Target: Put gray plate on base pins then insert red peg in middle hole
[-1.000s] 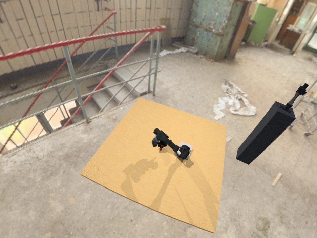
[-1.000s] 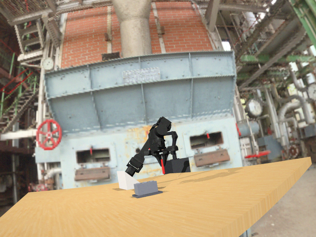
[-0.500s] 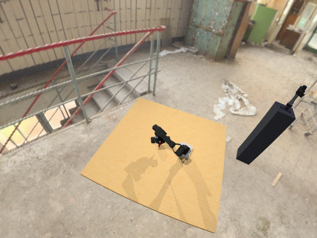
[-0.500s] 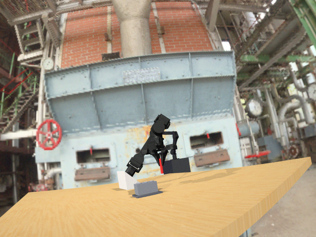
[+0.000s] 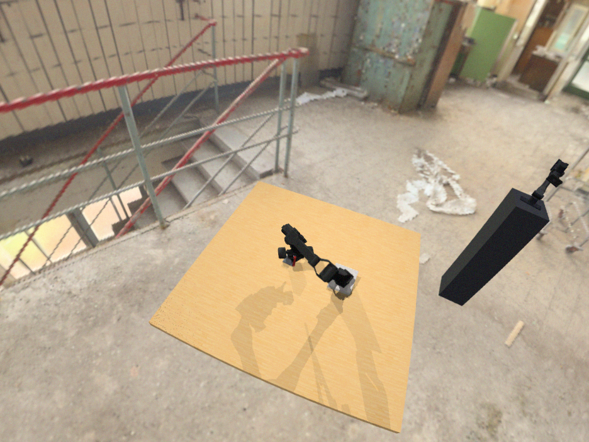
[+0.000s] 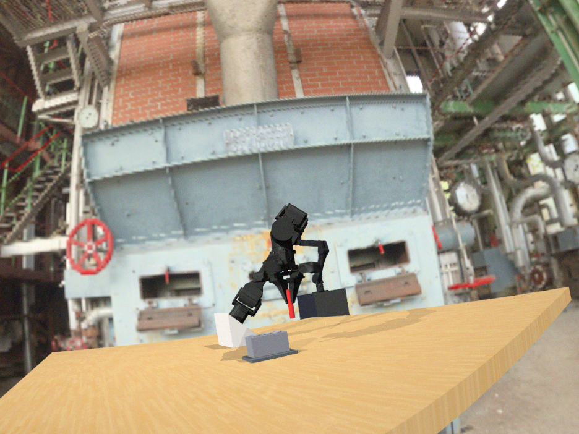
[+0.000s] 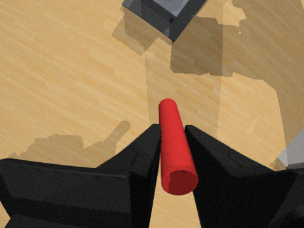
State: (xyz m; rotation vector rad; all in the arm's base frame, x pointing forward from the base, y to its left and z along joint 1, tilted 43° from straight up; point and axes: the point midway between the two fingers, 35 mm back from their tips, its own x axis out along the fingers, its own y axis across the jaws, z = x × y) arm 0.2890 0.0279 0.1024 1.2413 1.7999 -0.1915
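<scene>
The gray plate is 10 cm to the right of my gripper tip, 8 cm below it and 6 cm ahead of it. From my gripper tip the other things lie so: red peg right at my gripper tip; dark flat base 11 cm below, 10 cm to the right, 6 cm ahead.
</scene>
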